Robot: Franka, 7 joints.
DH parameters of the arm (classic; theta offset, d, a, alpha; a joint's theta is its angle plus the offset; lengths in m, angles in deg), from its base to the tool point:
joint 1: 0 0.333 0 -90
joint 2: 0 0 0 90
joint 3: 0 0.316 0.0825 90
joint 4: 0 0 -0.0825 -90
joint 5: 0 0.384 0 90
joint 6: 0 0 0.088 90
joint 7: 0 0.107 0 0
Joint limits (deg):
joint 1: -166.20..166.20
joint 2: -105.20..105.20
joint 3: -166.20..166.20
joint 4: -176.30..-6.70
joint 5: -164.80..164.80
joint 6: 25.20..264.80
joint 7: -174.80..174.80
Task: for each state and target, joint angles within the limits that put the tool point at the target. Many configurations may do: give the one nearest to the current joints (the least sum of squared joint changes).
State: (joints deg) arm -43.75 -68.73 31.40 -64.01 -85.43 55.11 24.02
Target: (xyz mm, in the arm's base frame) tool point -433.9 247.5 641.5
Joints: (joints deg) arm -27.83 -103.71 19.18 -81.43 -73.99 26.92 24.02
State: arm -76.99 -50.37 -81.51 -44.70 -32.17 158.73 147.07
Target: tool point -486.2 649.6 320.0
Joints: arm -90.50 -79.64 -106.15 -64.63 -31.96 150.87 147.07
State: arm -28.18 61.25 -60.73 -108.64 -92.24 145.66 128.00
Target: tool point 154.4 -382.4 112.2
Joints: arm -6.79 39.33 -54.40 -142.12 -94.87 152.36 128.00
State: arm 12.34 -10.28 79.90 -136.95 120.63 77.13 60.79
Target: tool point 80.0 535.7 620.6
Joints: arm 2.15 -11.25 63.18 -116.58 126.71 73.15 60.79
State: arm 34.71 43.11 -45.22 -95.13 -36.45 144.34 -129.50
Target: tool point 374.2 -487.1 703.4
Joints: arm 14.95 3.56 -68.92 -90.71 -36.60 136.59 -129.50
